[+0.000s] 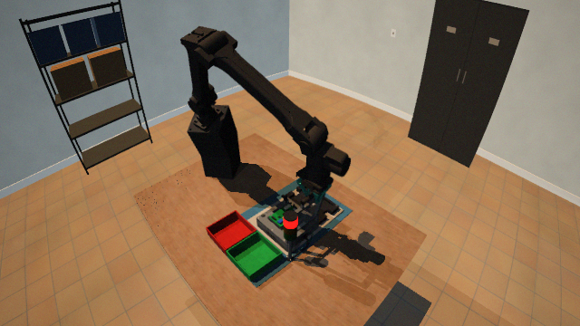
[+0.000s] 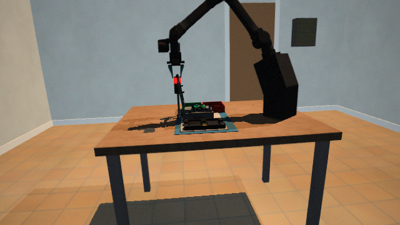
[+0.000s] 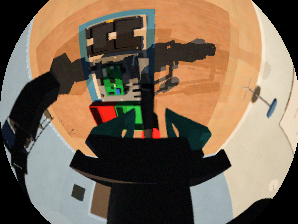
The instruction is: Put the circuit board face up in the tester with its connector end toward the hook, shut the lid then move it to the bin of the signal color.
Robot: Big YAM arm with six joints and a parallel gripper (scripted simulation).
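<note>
Now: the green circuit board 13 cm behind my hand, 3 cm to the left of it and 19 cm below it. From my hand the other things lie so: green bin: 14 cm behind, 17 cm to the right, 25 cm below; then tester lid: 2 cm behind, 8 cm below; then red bin: 28 cm behind, 13 cm to the right, 25 cm below.
</note>
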